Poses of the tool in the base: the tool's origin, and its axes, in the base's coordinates. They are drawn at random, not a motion.
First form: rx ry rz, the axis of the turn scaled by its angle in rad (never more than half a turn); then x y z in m.
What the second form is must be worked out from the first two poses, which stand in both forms.
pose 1, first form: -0.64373 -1.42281 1.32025 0.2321 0.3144 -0.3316
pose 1, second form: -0.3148 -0.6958 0.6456 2.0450 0.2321 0.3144 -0.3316
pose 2, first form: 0.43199 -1.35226 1.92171 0.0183 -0.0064 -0.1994
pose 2, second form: 0.1808 -0.5660 0.8043 2.3892 0.0183 -0.0064 -0.1994
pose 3, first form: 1.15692 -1.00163 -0.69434 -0.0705 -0.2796 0.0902
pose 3, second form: 0.6885 -0.5961 -0.4132 1.6804 -0.0705 -0.2796 0.0902
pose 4, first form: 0.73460 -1.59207 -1.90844 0.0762 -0.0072 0.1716
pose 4, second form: 0.2835 -0.6143 -0.7364 2.5916 0.0762 -0.0072 0.1716
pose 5, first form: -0.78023 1.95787 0.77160 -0.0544 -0.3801 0.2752
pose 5, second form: -0.3476 0.8723 0.3438 2.2444 -0.0544 -0.3801 0.2752
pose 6, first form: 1.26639 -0.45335 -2.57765 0.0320 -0.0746 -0.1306
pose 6, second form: 0.4356 -0.1559 -0.8866 2.9075 0.0320 -0.0746 -0.1306
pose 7, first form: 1.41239 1.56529 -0.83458 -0.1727 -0.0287 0.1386
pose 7, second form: 0.6229 0.6903 -0.3681 2.2675 -0.1727 -0.0287 0.1386
